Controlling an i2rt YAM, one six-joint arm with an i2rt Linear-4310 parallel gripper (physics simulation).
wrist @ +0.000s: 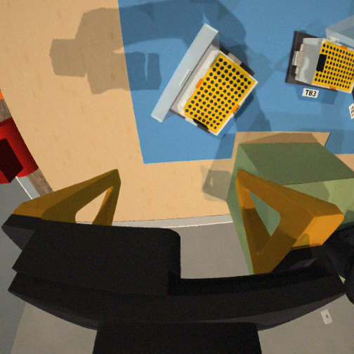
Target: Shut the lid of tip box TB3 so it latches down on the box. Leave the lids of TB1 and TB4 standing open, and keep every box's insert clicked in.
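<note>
The tip box beside the TB3 label (pixel 310 93) is the right-hand box (pixel 307 62). It has a dark base, a yellow insert (pixel 337 69) and a pale latch piece on its left side. A translucent panel (pixel 342 31), apparently its raised lid, is cut off by the right edge. A second tip box (pixel 220 92) sits tilted near the upper middle, with its lid (pixel 185 75) standing open on its left; no readable label shows beside it. Its yellow insert appears seated. My gripper (pixel 177 175) is open and empty, its fingertips below both boxes in the view and touching neither.
A green block (pixel 295 161) stands at the right, close to or under the right finger. Both boxes are on a blue mat (pixel 165 145) on the wooden table (pixel 85 130). A red object (pixel 22 150) is at the left edge. Another label (pixel 351 111) is partly cut off at right.
</note>
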